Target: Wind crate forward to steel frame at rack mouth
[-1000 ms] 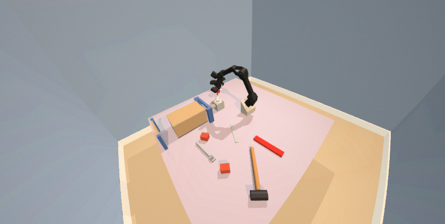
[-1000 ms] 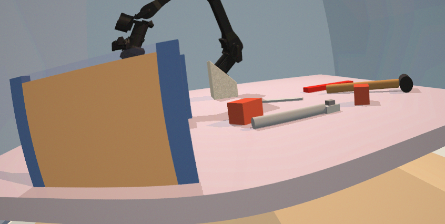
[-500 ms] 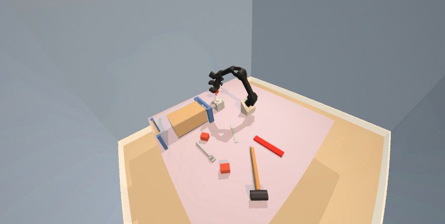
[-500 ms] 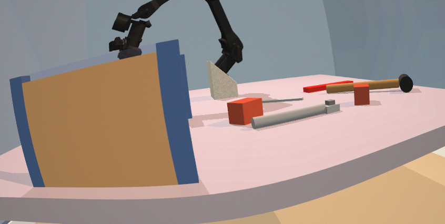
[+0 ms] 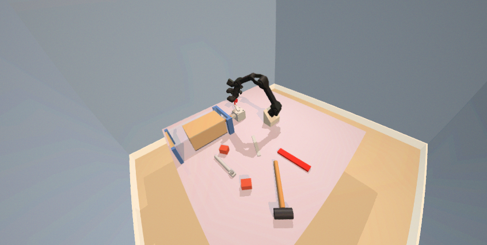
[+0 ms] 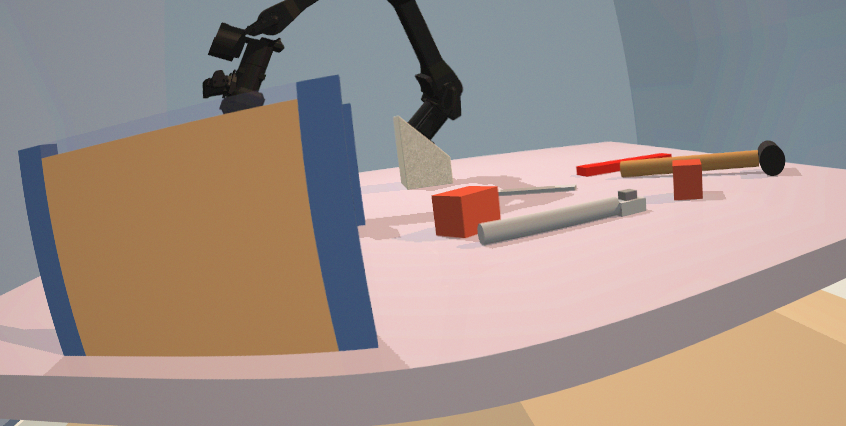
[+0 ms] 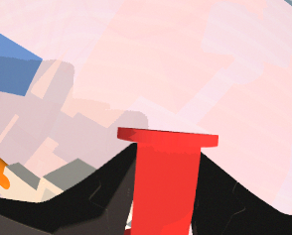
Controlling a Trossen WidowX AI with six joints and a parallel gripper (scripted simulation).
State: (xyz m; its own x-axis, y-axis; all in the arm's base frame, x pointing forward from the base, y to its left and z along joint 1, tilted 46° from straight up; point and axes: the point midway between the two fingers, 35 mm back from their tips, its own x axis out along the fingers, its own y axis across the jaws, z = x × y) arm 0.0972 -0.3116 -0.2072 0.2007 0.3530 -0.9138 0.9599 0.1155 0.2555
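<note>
The pale crank arm lies 5 cm to the left of my gripper tip, 3 cm below it and 1 cm ahead of it. The rest, counted from my gripper tip: red knob 2 cm to the left; then pale winch 10 cm to the left, 10 cm below, 2 cm ahead; then blue frame 20 cm ahead, 9 cm to the left, 2 cm below.
</note>
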